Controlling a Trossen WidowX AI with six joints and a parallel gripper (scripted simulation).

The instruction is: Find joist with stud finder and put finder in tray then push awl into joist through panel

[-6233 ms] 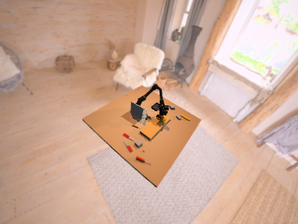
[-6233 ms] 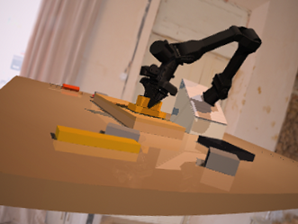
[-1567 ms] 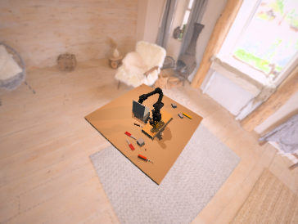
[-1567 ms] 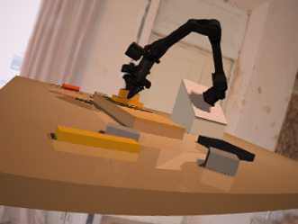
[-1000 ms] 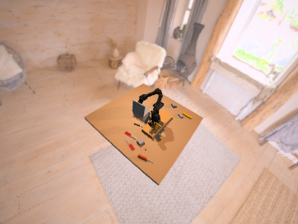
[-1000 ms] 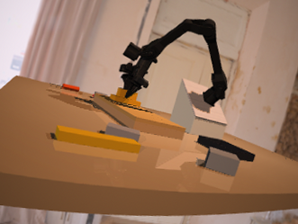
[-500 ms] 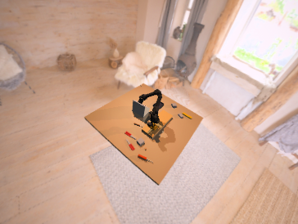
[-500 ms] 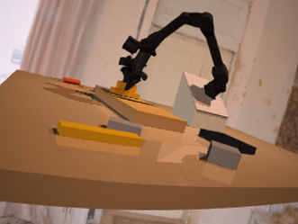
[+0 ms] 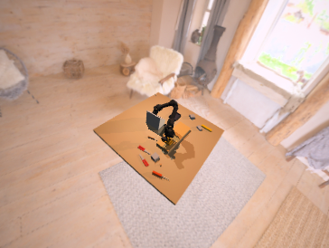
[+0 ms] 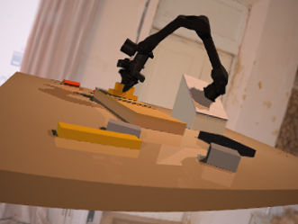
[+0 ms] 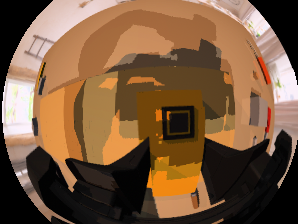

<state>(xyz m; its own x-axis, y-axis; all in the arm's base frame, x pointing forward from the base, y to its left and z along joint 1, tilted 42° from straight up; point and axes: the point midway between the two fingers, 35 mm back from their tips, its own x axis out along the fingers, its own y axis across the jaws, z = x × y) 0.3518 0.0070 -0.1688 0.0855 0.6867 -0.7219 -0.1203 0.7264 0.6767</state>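
Right now the black tray is 450 mm to the left of my gripper tip, 280 mm behind it and 50 mm below it. Also, from my gripper tip: stud finder: 20 mm above; yellow bar: 650 mm to the left, 180 mm ahead, 60 mm below; awl: 160 mm behind, 90 mm to the right, 60 mm below.
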